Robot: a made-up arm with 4 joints. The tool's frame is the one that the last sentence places.
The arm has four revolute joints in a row. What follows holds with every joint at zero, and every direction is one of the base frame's.
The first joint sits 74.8 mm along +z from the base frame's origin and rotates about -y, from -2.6 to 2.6 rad.
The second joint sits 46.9 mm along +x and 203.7 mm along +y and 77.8 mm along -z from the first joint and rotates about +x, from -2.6 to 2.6 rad.
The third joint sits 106.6 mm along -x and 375.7 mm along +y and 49 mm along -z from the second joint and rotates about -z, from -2.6 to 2.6 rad.
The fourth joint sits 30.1 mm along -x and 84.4 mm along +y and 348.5 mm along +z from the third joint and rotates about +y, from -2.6 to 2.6 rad.
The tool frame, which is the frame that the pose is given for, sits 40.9 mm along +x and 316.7 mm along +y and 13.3 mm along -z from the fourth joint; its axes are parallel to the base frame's.
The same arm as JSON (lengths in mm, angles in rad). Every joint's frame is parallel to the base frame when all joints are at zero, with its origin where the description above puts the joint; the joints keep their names.
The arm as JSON. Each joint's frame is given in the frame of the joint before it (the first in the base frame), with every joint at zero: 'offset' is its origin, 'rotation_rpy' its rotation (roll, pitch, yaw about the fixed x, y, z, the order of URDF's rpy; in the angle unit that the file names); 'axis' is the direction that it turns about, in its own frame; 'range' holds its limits. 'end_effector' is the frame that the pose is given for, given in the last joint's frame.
{"length_unit": "mm", "angle_unit": "rad", "chain": [
  {"id": "joint 1", "offset": [0.0, 0.0, 74.8], "rotation_rpy": [0.0, 0.0, 0.0], "axis": "-y", "range": [-2.6, 2.6]},
  {"id": "joint 2", "offset": [46.9, 203.7, -77.8], "rotation_rpy": [0.0, 0.0, 0.0], "axis": "+x", "range": [-2.6, 2.6]},
  {"id": "joint 3", "offset": [-106.6, 375.7, -49.0], "rotation_rpy": [0.0, 0.0, 0.0], "axis": "-z", "range": [-2.6, 2.6]},
  {"id": "joint 4", "offset": [-30.1, 84.4, 348.5], "rotation_rpy": [0.0, 0.0, 0.0], "axis": "+y", "range": [-2.6, 2.6]}
], "end_effector": {"offset": [40.9, 316.7, -13.3], "rotation_rpy": [0.0, 0.0, 0.0]}}

